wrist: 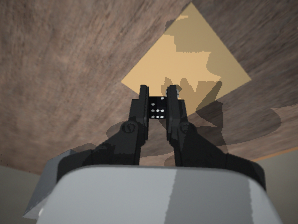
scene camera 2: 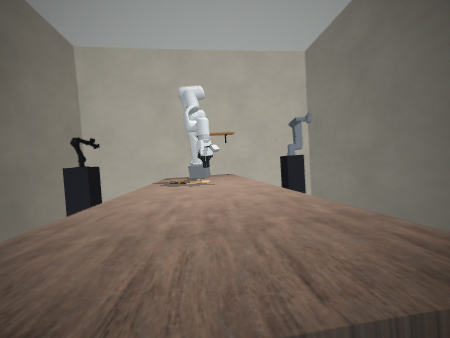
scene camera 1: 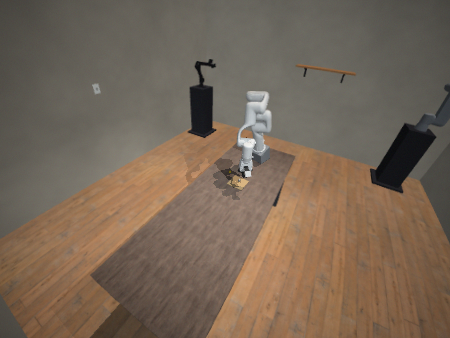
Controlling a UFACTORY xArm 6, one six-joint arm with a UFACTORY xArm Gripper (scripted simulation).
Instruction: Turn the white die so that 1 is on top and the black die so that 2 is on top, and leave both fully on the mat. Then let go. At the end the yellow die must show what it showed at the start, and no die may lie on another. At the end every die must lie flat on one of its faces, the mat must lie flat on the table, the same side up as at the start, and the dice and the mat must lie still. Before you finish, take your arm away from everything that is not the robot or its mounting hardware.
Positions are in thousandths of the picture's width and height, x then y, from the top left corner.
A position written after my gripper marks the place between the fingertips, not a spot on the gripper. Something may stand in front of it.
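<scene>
Seen in the wrist view: my gripper (wrist: 529, 435); a tan mat (wrist: 636, 243).
</scene>
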